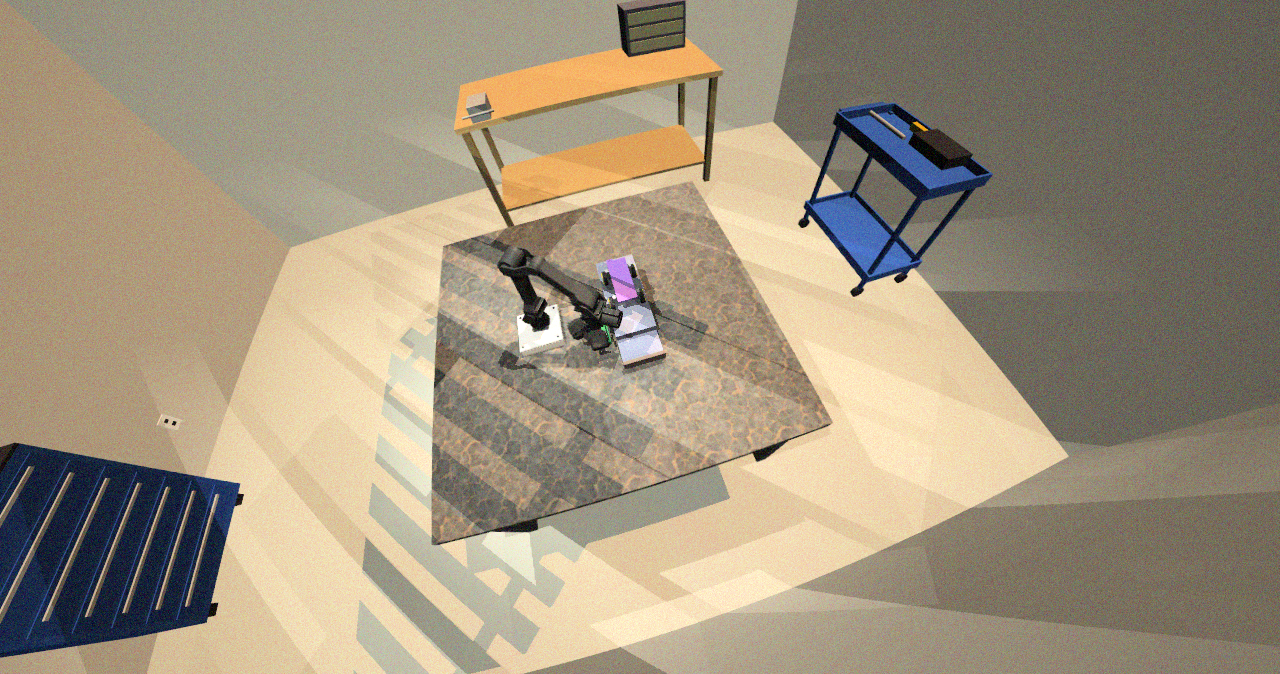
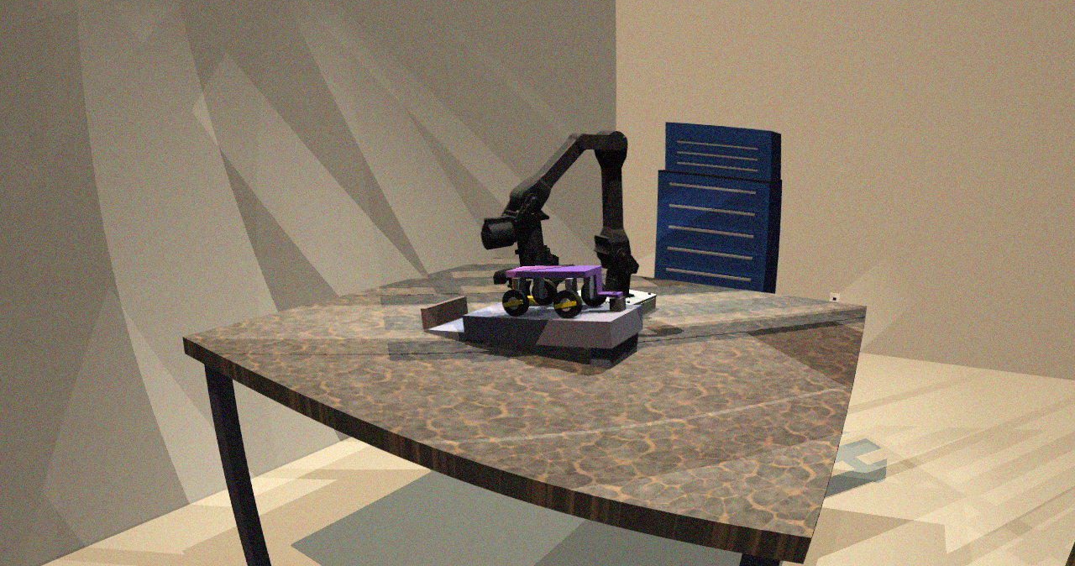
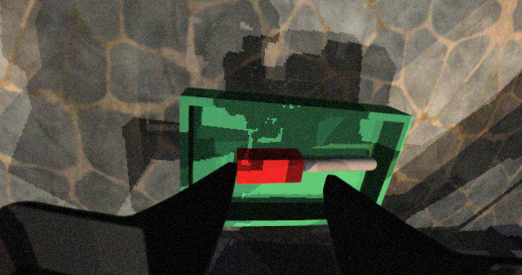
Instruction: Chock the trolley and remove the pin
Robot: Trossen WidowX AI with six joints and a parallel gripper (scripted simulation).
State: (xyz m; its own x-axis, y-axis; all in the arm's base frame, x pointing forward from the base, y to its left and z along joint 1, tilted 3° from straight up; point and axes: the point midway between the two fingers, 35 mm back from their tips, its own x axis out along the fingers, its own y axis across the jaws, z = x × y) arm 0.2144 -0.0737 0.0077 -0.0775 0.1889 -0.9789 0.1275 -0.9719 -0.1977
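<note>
My gripper tip is 20 mm to the right of the red-headed stop pin and 20 mm above it. Also, from my gripper tip: yellow chock (70 mm ahead, 20 mm to the left, 60 mm above); grey ramp (120 mm ahead, 120 mm to the left, 20 mm above); green tray (10 mm to the left, 30 mm below).
</note>
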